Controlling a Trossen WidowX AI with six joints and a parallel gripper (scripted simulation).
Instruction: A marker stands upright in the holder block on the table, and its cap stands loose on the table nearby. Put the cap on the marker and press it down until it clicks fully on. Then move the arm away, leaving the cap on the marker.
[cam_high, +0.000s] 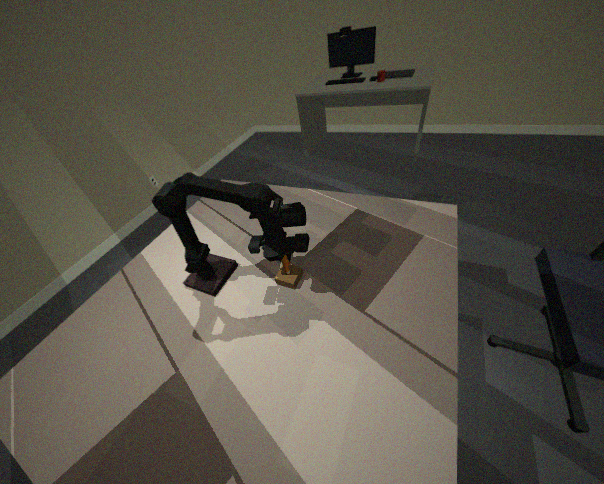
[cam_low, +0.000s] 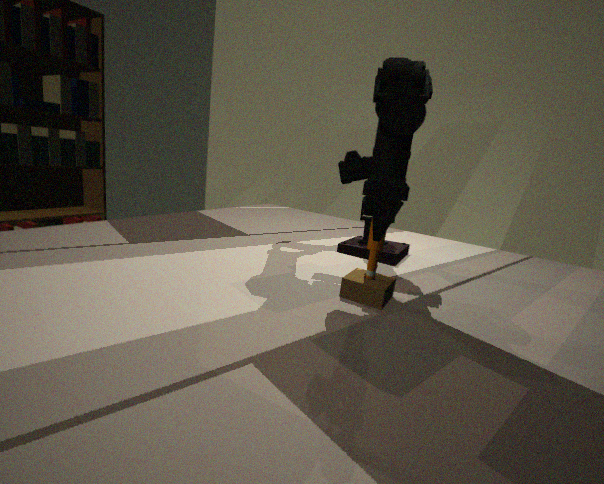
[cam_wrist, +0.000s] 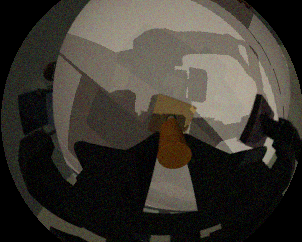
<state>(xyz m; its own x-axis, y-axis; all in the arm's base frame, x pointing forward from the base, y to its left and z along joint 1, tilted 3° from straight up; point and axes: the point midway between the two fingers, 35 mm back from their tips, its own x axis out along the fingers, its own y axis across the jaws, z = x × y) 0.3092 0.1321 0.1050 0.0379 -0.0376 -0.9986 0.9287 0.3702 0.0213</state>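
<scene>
My gripper tip is 10 mm below the orange cap. Round my gripper tip: thin pale band: 60 mm below; then holder block: 90 mm below.
</scene>
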